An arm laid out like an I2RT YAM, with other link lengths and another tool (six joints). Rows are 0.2 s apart.
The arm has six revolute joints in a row. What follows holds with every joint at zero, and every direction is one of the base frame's.
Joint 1 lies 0.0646 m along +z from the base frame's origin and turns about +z.
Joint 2 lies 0.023 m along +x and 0.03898 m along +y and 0.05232 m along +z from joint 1 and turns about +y.
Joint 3 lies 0.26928 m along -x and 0.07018 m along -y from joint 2 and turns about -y.
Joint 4 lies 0.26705 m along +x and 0.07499 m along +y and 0.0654 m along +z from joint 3 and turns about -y.
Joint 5 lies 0.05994 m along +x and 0.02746 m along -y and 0.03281 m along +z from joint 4 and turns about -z.
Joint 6 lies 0.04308 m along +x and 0.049 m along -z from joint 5 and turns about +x.
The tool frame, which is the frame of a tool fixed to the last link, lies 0.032 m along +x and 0.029 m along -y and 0.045 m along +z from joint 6; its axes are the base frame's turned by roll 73.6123, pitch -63.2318 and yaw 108.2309 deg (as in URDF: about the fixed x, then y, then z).
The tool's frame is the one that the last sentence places.
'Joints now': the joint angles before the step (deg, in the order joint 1, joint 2, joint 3, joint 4, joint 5, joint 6). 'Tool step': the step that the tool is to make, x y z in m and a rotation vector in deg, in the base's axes. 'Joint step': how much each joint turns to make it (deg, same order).
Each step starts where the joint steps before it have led.
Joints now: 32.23, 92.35, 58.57, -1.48, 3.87, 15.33
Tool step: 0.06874, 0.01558, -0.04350, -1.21, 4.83, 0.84
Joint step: -3.60, 16.99, 13.02, -0.76, -4.37, -1.60
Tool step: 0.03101, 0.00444, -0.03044, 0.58, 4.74, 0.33
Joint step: -1.68, 8.43, 7.28, -2.75, -3.31, 0.68
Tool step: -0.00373, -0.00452, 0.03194, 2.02, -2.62, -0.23
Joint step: -0.31, -4.07, -0.11, -0.68, -0.48, 0.41
